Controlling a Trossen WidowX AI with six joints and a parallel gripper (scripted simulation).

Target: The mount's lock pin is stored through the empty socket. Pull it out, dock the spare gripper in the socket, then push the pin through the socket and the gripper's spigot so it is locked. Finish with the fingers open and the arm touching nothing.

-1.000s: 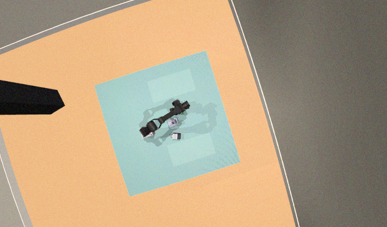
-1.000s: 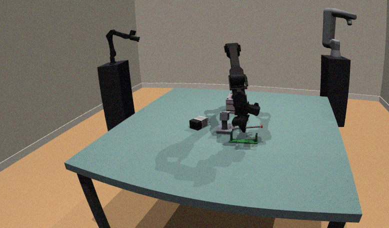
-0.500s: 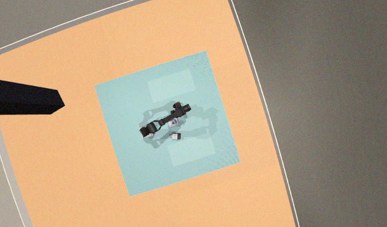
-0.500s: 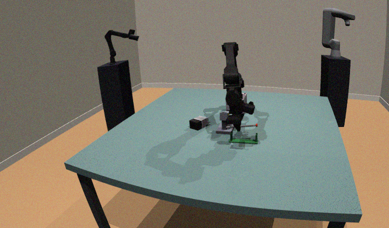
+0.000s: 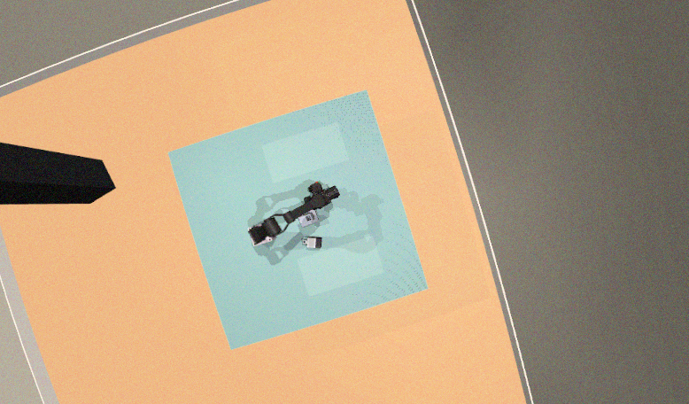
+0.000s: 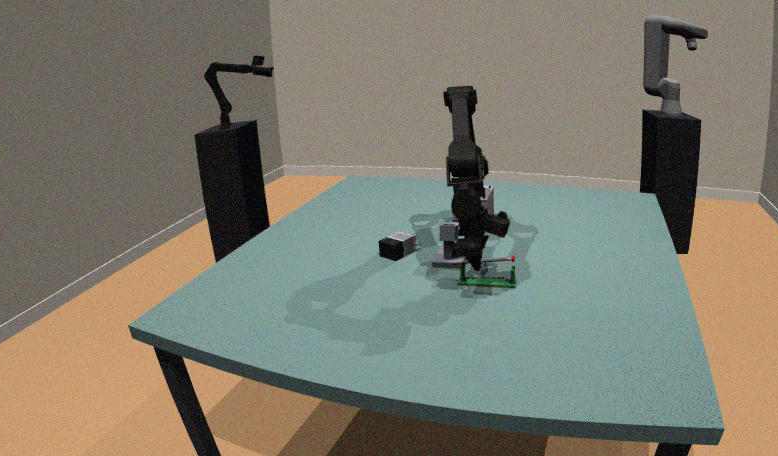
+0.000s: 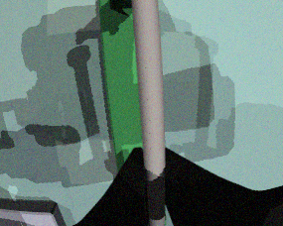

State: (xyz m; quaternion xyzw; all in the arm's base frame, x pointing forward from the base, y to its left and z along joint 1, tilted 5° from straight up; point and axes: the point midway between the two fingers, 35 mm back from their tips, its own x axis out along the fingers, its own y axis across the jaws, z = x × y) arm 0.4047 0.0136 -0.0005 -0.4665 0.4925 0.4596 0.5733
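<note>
The green cradle lies 20 mm to the left of my gripper tip and 10 mm below it. Also, from my gripper tip: socket: 130 mm behind, 70 mm to the right, 10 mm above; spare gripper: 190 mm behind, 210 mm to the right, 10 mm below.
</note>
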